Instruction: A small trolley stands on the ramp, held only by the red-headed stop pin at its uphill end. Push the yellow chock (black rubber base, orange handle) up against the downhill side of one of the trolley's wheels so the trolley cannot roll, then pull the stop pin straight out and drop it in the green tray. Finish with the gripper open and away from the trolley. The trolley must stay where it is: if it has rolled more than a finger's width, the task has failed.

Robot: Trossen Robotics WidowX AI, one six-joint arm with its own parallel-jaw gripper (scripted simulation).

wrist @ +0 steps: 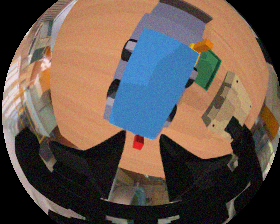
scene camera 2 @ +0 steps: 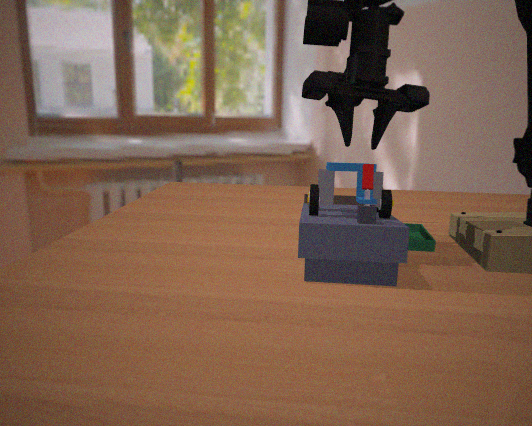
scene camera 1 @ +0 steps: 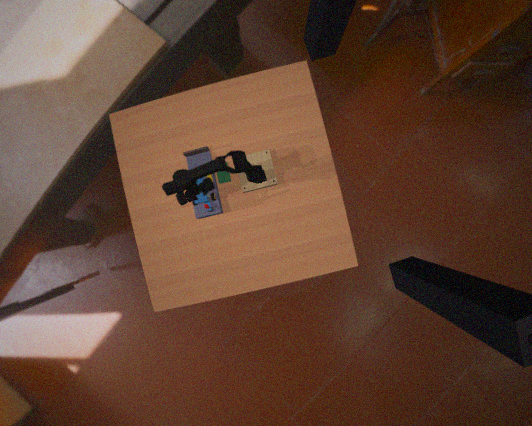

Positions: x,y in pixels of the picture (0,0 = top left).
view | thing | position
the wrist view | my gripper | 143,135
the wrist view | trolley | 158,67
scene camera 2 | my gripper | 360,147
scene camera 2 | trolley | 322,193
